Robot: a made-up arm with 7 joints. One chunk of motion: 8 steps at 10 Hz.
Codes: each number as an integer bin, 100 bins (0 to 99) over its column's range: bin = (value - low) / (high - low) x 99, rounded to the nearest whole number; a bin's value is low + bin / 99 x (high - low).
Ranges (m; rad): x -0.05..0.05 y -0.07..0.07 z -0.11..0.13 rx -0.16..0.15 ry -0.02..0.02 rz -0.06..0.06
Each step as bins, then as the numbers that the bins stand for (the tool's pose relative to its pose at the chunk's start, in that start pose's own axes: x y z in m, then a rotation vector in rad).
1 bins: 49 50 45 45 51 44
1 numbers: -0.0005 0.0007 -0.0009 -0.0191 0.0006 -0.0067
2 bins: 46 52 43 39 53 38
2 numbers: -0.0035 0.0035 -0.0058 -0.0379 0.0014 -0.0139
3 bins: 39 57 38 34 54 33
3 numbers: -0.0106 0.0106 -0.0179 -0.0535 0.0018 -0.0200
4 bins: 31 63 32 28 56 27
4 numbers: -0.0187 0.0191 -0.0324 -0.0723 0.0026 -0.0273
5 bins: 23 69 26 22 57 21
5 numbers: -0.0268 0.0276 -0.0470 -0.0911 0.0030 -0.0345
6 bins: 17 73 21 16 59 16
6 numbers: -0.0328 0.0332 -0.0591 -0.1099 0.0038 -0.0406
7 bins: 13 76 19 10 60 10
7 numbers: -0.0369 0.0375 -0.0639 -0.1287 0.0042 -0.0479
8 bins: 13 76 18 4 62 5
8 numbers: -0.0369 0.0375 -0.0664 -0.1475 0.0051 -0.0539
